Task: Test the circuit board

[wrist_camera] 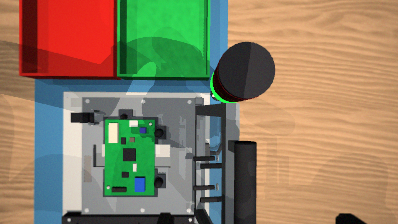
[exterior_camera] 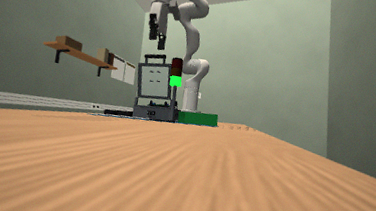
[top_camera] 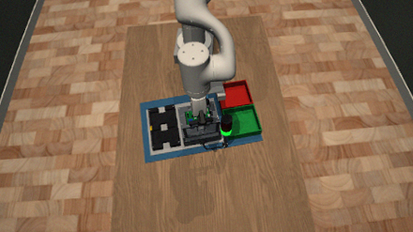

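Right now my hand is 26 cm above the green circuit board, 13 cm past it and 2 cm to the left of it. The rest, counted from my hand: dark nest (26 cm below, 12 cm behind, 1 cm to the right); then tester lid (15 cm below, 1 cm behind); then green bin (32 cm below, 19 cm to the left, 11 cm behind).
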